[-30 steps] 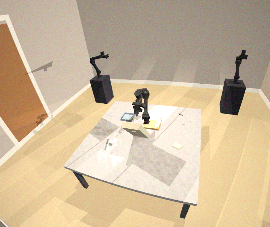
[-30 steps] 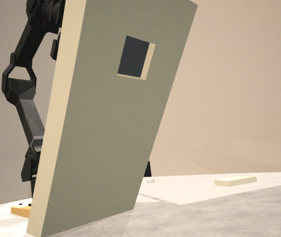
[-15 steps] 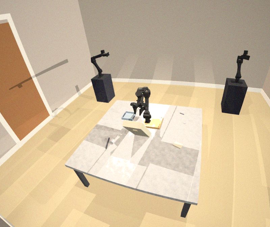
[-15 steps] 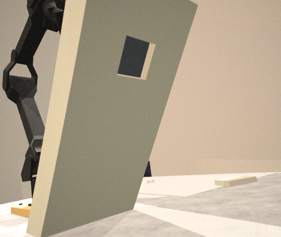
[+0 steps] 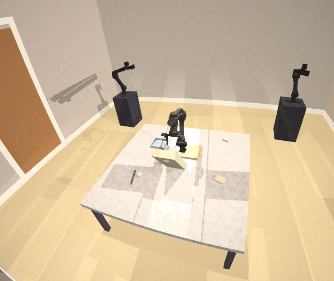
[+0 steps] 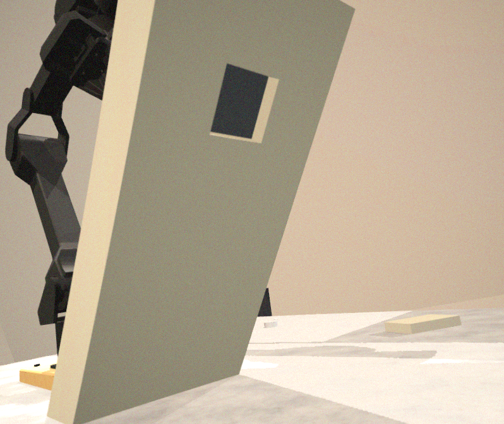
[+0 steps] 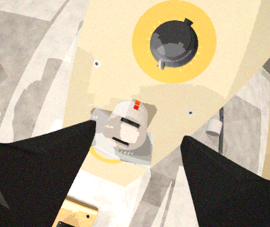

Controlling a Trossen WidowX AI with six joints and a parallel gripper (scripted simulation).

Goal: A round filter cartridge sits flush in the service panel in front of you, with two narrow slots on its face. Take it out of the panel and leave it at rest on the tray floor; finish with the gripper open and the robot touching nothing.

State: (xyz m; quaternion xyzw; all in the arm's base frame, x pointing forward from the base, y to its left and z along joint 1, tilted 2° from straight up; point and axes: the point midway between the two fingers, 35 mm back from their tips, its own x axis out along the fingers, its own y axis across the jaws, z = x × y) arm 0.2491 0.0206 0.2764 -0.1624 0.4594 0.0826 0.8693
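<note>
The pale grey filter cartridge lies 10 mm ahead of my gripper tip and 60 mm below it. Also, from my gripper tip: cream block: 410 mm to the left, 270 mm below; then blue-grey tray: 320 mm behind, 300 mm to the right, 260 mm below; then cream service panel: 60 mm ahead, 90 mm below.
</note>
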